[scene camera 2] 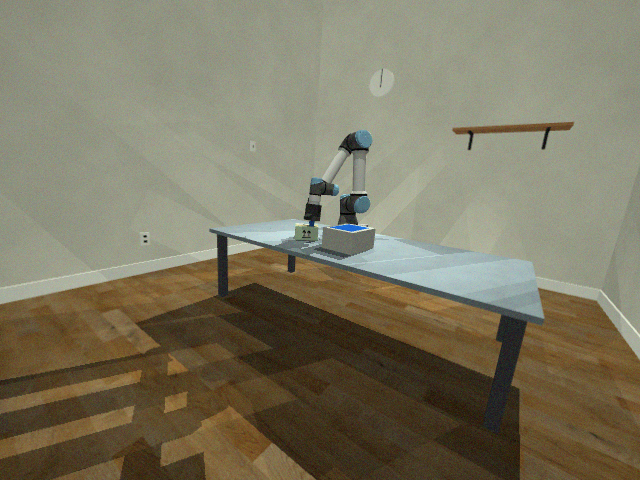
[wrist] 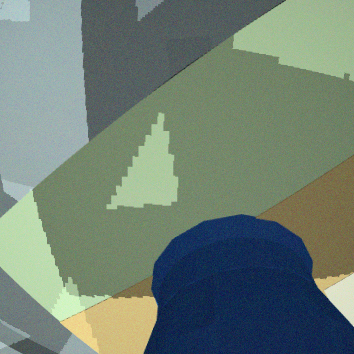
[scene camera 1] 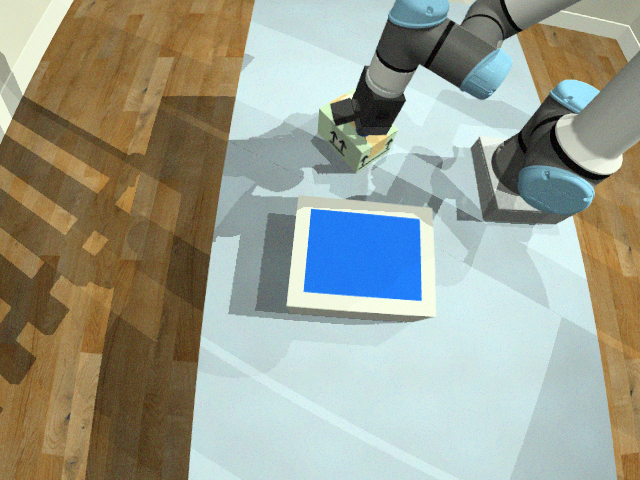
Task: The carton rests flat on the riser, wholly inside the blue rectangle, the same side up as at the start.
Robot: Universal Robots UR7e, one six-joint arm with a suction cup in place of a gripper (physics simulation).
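Places are measured from the arm's base along level axes (x ahead, y left, z up), in millimetres.
Pixels of known places: hand at its tool point: (scene camera 2: 311, 227) (wrist: 228, 242).
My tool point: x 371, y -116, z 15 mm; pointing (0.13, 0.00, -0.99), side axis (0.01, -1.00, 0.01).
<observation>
Ahead of a thing's pixels: the offset from my tool point to its top centre. Level surfaces: height alone.
The pale green carton {2 mm ahead, 32 mm right, 12 mm up} (scene camera 1: 345, 143) (scene camera 2: 306, 232) (wrist: 218, 119), with a tan tape strip on top and arrow marks on its sides, sits upright on the table behind the riser. My suction cup (scene camera 1: 365, 133) (scene camera 2: 311, 222) (wrist: 233, 228) is pressed down on the carton's top at the tape strip, with suction on. The cream riser {57 mm ahead, 281 mm left, 46 mm up} (scene camera 1: 361, 309) (scene camera 2: 347, 244) stands in front of the carton. Its top carries the blue rectangle {57 mm ahead, 281 mm left, 46 mm up} (scene camera 1: 363, 254) (scene camera 2: 350, 228), which has nothing on it. In the wrist view the dark blue cup fills the lower middle and covers part of the carton's top.
The arm's base plate (scene camera 1: 490, 200) stands to the right of the carton and behind the riser's right corner. The table {74 mm down} (scene camera 1: 366, 405) (scene camera 2: 461, 276) ends at a left edge, with wooden floor (scene camera 1: 137, 238) beyond it.
</observation>
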